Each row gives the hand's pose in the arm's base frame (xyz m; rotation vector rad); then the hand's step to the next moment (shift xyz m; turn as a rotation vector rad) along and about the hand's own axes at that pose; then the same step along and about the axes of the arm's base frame.
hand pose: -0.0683 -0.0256 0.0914 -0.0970 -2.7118 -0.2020
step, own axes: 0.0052 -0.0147 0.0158 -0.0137 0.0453 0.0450
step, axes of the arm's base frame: -0.0125 -0.0118 -0.0140 -0.0012 0.0512 -0.0405
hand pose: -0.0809 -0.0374 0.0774 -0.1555 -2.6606 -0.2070
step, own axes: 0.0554 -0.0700 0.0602 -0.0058 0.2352 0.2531
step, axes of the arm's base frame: -0.0857 -0.0543 -0.0360 -0.0724 0.2742 -0.1975
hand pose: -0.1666 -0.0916 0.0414 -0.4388 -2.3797 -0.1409
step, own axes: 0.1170 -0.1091 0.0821 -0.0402 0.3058 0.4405
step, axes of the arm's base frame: -0.1711 -0.0522 0.0184 -0.1413 0.3719 -0.3617
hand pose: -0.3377 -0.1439 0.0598 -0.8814 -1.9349 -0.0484
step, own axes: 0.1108 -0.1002 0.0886 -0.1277 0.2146 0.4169
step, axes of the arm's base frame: -0.1562 0.0218 0.0726 -0.1545 0.2470 -0.3890
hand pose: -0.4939 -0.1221 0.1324 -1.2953 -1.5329 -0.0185
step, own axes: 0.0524 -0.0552 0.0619 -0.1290 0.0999 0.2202
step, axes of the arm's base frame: -0.0726 0.0506 0.0423 -0.1016 0.0823 -0.2408
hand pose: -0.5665 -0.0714 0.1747 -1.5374 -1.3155 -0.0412
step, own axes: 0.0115 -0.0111 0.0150 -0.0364 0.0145 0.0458
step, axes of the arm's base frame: -0.0120 0.0166 0.0078 -0.0295 0.0094 -0.0517
